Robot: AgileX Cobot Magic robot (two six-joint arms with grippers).
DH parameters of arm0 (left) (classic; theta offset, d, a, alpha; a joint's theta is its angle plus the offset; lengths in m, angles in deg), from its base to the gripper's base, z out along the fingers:
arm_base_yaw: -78.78 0.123 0 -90
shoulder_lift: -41.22 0 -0.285 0
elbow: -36.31 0 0.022 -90
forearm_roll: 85.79 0.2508 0 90
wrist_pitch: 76.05 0 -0.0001 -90
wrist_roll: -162.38 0.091 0 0
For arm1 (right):
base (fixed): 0 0 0 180
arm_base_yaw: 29.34 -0.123 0 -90
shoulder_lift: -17.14 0 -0.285 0
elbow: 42.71 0 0.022 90
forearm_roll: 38.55 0.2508 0 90
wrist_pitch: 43.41 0 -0.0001 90
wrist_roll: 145.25 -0.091 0 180
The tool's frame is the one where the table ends.
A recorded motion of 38 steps. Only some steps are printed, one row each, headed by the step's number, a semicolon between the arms.
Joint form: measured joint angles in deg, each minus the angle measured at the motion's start. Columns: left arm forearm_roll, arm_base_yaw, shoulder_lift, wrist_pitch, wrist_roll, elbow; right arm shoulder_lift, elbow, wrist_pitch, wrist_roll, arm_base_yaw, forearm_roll.
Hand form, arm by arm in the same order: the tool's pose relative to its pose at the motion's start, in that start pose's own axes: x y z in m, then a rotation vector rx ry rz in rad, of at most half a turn. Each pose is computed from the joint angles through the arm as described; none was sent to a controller.
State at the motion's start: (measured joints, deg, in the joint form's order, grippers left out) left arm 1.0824 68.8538 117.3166 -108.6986 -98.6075 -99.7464; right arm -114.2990 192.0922 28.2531 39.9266 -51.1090 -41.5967
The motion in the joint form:
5: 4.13 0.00 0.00 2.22 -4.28 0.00; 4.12 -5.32 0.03 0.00 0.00 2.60
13: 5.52 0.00 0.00 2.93 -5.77 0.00; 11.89 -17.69 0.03 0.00 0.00 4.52
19: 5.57 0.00 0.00 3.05 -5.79 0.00; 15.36 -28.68 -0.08 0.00 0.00 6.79
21: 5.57 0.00 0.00 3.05 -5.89 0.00; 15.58 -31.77 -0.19 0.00 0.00 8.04
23: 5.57 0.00 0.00 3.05 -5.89 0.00; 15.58 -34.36 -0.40 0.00 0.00 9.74
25: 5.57 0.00 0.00 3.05 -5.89 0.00; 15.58 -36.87 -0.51 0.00 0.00 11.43
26: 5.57 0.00 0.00 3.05 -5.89 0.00; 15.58 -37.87 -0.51 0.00 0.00 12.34
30: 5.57 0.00 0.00 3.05 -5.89 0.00; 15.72 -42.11 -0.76 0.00 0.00 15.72
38: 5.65 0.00 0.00 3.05 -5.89 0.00; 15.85 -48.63 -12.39 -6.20 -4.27 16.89
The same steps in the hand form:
5: 0.0038 0.0031 -0.0001 -0.0339 0.0421 -0.0132; 0.0095 0.0042 -0.0144 -0.0450 0.0175 0.0137
13: 0.0050 0.0041 -0.0002 -0.0455 0.0550 -0.0182; 0.0385 0.0094 -0.0307 -0.0841 0.0946 0.0235
19: 0.0051 0.0043 -0.0002 -0.0475 0.0556 -0.0178; 0.0710 0.0170 -0.0174 -0.1319 0.2202 0.0385
21: 0.0051 0.0043 -0.0002 -0.0476 0.0556 -0.0195; 0.0813 0.0205 -0.0086 -0.1554 0.2665 0.0486
23: 0.0051 0.0043 -0.0002 -0.0476 0.0556 -0.0195; 0.0902 0.0244 -0.0002 -0.1847 0.3056 0.0634
25: 0.0051 0.0043 -0.0002 -0.0476 0.0556 -0.0195; 0.0993 0.0283 0.0073 -0.2133 0.3451 0.0793
26: 0.0051 0.0043 -0.0002 -0.0476 0.0556 -0.0195; 0.1030 0.0302 0.0101 -0.2282 0.3612 0.0879
30: 0.0051 0.0043 -0.0002 -0.0476 0.0556 -0.0195; 0.1185 0.0374 0.0204 -0.2820 0.4235 0.1231
38: 0.0051 0.0043 -0.0003 -0.0475 0.0563 -0.0183; 0.1289 0.0683 0.0410 -0.2770 0.3543 0.2034

